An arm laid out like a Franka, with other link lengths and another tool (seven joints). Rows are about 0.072 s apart.
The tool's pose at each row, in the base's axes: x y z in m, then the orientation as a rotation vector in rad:
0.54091, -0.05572, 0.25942, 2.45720, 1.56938, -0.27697
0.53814, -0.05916, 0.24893, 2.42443, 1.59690, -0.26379
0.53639, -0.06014, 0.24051, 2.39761, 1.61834, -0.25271
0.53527, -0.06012, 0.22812, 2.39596, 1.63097, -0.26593
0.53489, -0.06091, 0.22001, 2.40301, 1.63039, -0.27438
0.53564, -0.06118, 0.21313, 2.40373, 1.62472, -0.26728
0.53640, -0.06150, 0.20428, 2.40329, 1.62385, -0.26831
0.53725, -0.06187, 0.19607, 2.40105, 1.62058, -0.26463
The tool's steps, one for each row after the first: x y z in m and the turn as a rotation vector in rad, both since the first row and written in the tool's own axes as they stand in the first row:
-0.00130, -0.00192, 0.01114, -0.01957, 0.00059, -0.02540
-0.00061, -0.00375, 0.01957, -0.03581, 0.00112, -0.04570
0.00229, -0.00574, 0.03151, -0.02655, -0.00221, -0.05496
0.00364, -0.00638, 0.03953, -0.01804, -0.00350, -0.05313
0.00557, -0.00612, 0.04617, -0.02272, -0.00143, -0.04889
0.00800, -0.00598, 0.05472, -0.02292, -0.00248, -0.04858
0.01025, -0.00569, 0.06267, -0.02734, -0.00275, -0.04697

